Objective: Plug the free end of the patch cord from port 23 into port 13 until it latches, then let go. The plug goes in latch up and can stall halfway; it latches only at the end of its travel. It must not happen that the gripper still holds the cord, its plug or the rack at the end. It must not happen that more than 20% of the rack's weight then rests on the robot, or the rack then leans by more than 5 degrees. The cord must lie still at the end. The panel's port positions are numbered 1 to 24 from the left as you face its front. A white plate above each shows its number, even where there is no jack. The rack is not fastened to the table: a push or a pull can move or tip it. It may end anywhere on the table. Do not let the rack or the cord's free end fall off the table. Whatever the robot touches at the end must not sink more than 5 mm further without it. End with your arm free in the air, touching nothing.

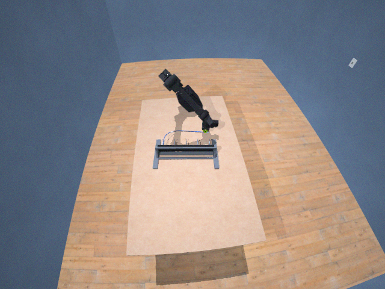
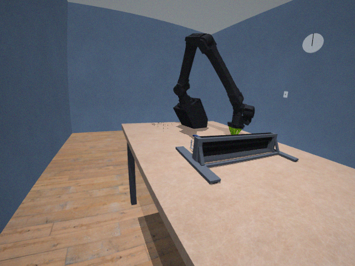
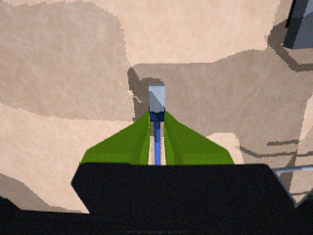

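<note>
My gripper is now 20 mm to the right of the plug.
</note>
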